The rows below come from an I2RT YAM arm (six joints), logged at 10 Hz.
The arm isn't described. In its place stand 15 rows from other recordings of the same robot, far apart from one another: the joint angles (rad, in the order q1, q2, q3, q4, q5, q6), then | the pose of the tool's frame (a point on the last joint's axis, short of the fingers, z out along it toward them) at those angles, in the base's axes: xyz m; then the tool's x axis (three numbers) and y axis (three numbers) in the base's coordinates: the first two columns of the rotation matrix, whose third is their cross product.
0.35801 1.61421 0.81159 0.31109 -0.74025 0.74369 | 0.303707, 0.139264, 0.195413, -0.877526, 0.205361, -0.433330, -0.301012, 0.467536, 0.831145
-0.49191 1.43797 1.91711 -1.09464 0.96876 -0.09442 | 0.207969, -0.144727, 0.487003, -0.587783, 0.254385, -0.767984, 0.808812, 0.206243, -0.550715
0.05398 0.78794 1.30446 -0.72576 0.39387 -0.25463 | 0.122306, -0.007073, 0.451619, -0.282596, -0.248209, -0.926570, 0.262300, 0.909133, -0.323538
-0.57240 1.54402 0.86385 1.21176 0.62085 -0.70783 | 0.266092, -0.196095, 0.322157, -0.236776, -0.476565, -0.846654, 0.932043, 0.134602, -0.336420
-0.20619 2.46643 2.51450 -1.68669 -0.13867 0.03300 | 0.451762, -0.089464, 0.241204, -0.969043, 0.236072, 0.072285, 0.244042, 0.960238, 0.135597
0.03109 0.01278 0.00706 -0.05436 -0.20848 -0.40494 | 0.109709, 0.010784, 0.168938, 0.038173, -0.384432, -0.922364, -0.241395, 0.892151, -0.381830
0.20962 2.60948 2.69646 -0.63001 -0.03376 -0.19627 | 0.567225, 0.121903, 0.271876, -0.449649, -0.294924, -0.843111, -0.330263, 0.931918, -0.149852
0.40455 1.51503 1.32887 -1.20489 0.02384 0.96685 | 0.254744, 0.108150, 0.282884, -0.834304, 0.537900, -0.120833, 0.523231, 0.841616, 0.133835
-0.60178 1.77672 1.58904 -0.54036 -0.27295 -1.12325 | 0.340690, -0.222328, 0.313106, -0.579291, -0.655314, -0.484753, -0.330361, 0.732420, -0.595335
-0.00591 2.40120 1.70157 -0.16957 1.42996 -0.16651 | 0.491737, -0.038154, 0.119392, -0.859288, -0.018187, -0.511169, 0.504422, 0.135451, -0.852767
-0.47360 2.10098 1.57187 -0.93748 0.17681 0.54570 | 0.359016, -0.191033, 0.160933, -0.515076, 0.838095, -0.179705, 0.857075, 0.506255, -0.095542
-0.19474 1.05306 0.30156 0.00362 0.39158 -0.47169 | 0.181518, -0.049651, 0.146768, -0.800381, -0.270223, -0.535136, 0.100682, 0.819379, -0.564341
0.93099 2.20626 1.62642 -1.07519 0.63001 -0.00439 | 0.259152, 0.313080, 0.139527, -0.591942, -0.801303, 0.086710, -0.680403, 0.439144, -0.586689
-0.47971 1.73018 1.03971 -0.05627 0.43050 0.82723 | 0.318761, -0.182580, 0.192133, 0.100807, 0.701561, -0.705444, 0.911367, 0.219289, 0.348315
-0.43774 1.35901 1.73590 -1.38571 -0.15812 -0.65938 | 0.209234, -0.091737, 0.425191, -0.815648, -0.286224, -0.502787, -0.198737, 0.954780, -0.221131
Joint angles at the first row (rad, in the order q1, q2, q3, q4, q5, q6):
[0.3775 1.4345 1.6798 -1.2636 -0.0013 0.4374]
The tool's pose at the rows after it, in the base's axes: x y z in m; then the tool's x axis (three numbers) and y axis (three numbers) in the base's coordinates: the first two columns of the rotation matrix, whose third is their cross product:
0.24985, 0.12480, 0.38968, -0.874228, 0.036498, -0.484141, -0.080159, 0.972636, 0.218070
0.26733, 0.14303, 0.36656, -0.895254, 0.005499, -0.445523, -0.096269, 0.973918, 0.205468
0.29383, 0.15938, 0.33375, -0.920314, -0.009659, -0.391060, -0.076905, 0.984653, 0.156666
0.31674, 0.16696, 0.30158, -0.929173, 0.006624, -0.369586, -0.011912, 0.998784, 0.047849
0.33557, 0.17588, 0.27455, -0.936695, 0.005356, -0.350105, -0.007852, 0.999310, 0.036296
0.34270, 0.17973, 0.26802, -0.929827, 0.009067, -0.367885, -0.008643, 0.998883, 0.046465
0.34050, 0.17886, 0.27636, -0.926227, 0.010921, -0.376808, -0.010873, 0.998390, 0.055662
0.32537, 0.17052, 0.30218, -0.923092, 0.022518, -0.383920, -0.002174, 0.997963, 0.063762
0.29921, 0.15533, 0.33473, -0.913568, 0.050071, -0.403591, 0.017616, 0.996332, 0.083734
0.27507, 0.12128, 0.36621, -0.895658, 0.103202, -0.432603, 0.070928, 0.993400, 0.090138
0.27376, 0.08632, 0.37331, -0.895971, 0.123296, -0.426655, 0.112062, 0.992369, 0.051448
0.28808, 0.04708, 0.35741, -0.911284, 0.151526, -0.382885, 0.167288, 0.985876, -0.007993
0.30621, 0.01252, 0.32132, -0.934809, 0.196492, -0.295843, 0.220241, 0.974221, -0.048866
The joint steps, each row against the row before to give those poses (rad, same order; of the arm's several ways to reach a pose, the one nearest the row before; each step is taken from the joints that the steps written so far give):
[0.0869 0.0317 -0.0179 0.0568 0.0106 0.0007]
[0.0275 0.0736 -0.0199 0.0466 -0.0038 0.0039]
[0.0084 0.1160 0.0001 0.0369 0.0256 0.0061]
[-0.0019 0.1030 0.0000 0.0279 0.1030 0.0232]
[-0.0030 0.0839 0.0000 0.0599 0.0004 0.0000]
[0.0000 0.0225 0.0000 0.0442 0.0000 0.0000]
[0.0003 -0.0137 0.0133 -0.0141 -0.0038 0.0000]
[-0.0003 -0.0641 0.0206 -0.0751 0.0000 0.0096]
[-0.0027 -0.1072 0.0012 -0.0820 0.0007 0.0202]
[-0.0611 -0.1179 0.0000 -0.0855 0.0073 -0.0084]
[-0.1091 -0.0343 -0.0004 -0.0481 -0.0004 -0.0759]
[-0.1438 0.0194 -0.0389 0.0042 -0.0008 -0.0973]
[-0.1232 0.0576 -0.0771 0.0432 -0.0110 -0.0668]

